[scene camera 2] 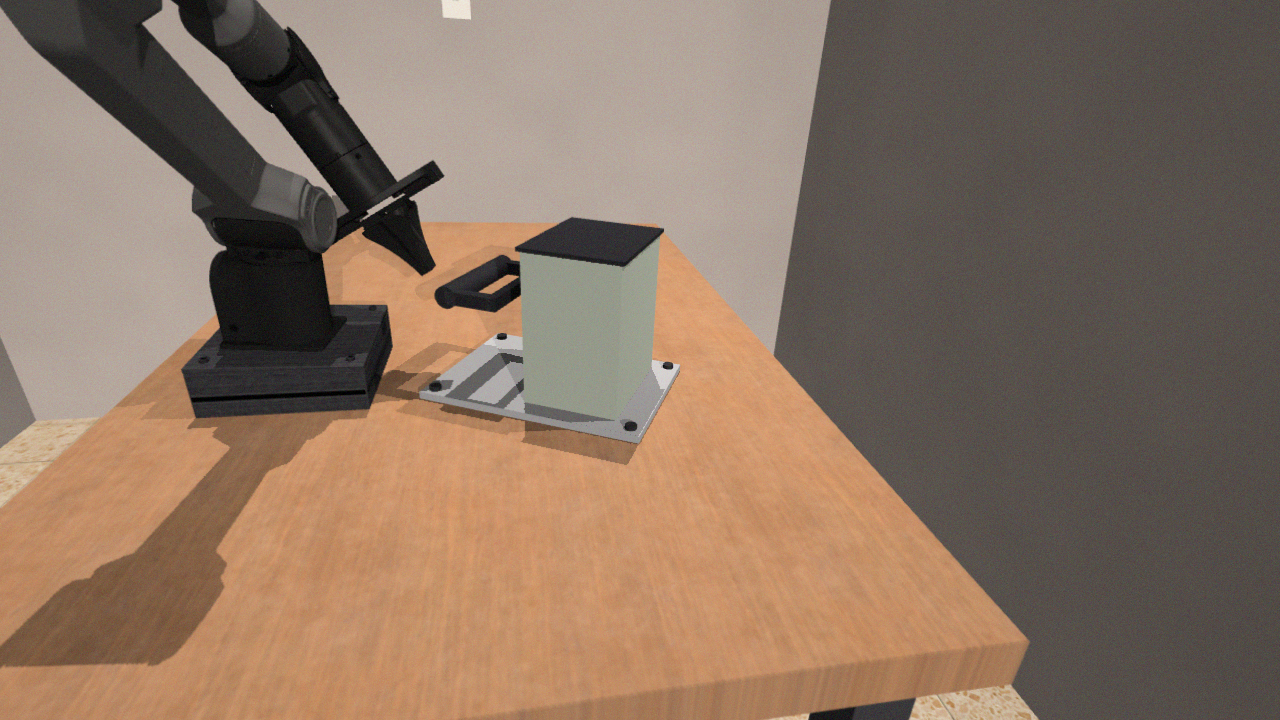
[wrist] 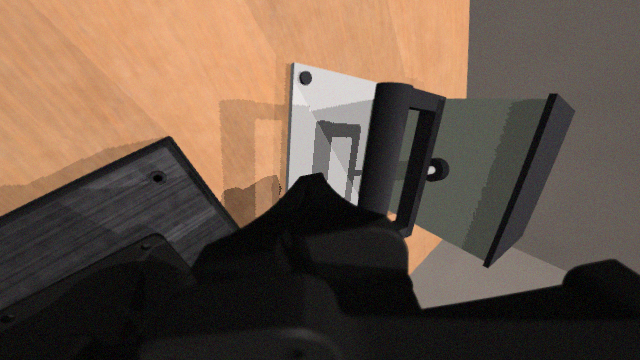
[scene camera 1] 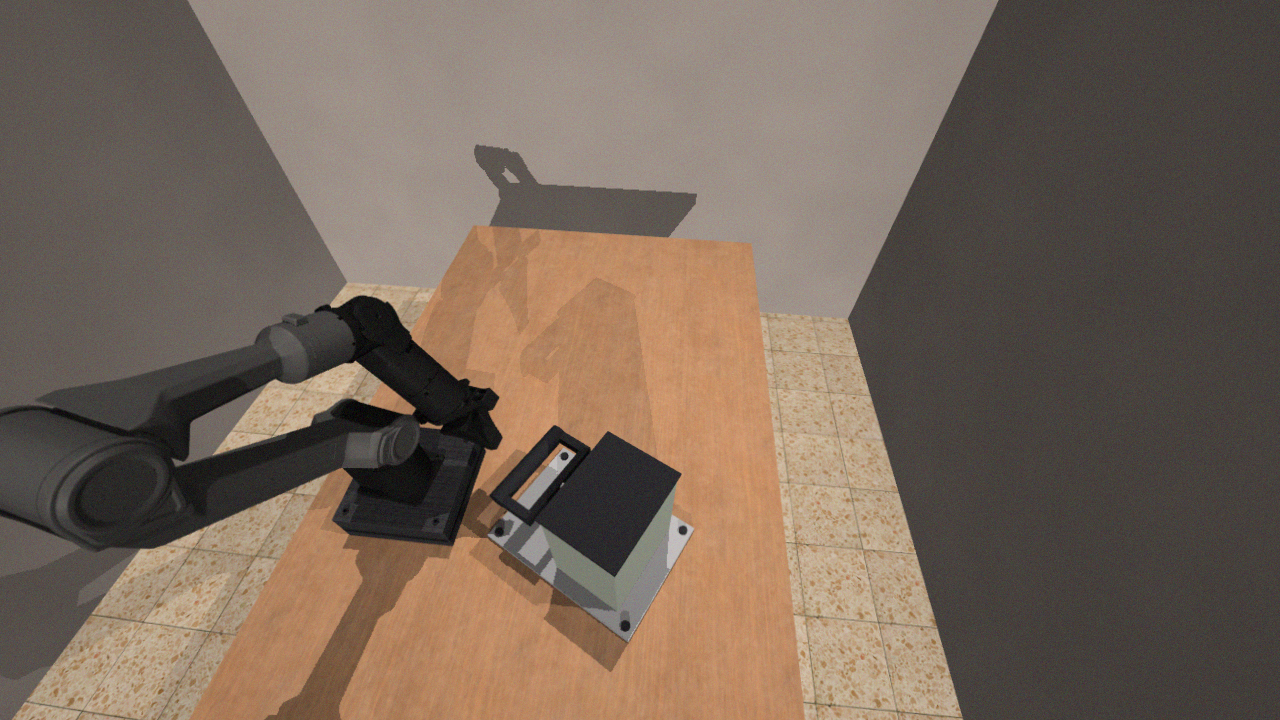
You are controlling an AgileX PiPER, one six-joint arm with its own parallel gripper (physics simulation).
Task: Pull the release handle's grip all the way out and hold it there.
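The release handle's black grip (scene camera 1: pixel 526 463) (scene camera 2: pixel 474 280) (wrist: pixel 384 145) is a rectangular loop with a thick round outer bar. It sits close against the pale green housing (scene camera 1: pixel 646 546) (scene camera 2: pixel 572 331) (wrist: pixel 470 170) with a dark top. A short bit of white rod shows at a dark ring on the housing in the wrist view. My gripper (scene camera 1: pixel 492 444) (scene camera 2: pixel 427 270) (wrist: pixel 314 189) is shut with its fingertips together and nothing between them. It is on the robot-base side of the grip, apart from the outer bar in scene camera 2. In the wrist view it covers the bar's lower end.
The housing stands on a light grey plate (scene camera 1: pixel 517 535) (scene camera 2: pixel 646 407) (wrist: pixel 335 85) with dark bolts, on the wooden table (scene camera 1: pixel 716 402) (scene camera 2: pixel 716 537) (wrist: pixel 200 50). The robot's dark base (scene camera 1: pixel 393 530) (scene camera 2: pixel 277 386) (wrist: pixel 120 205) stands beside the plate, on the grip's side.
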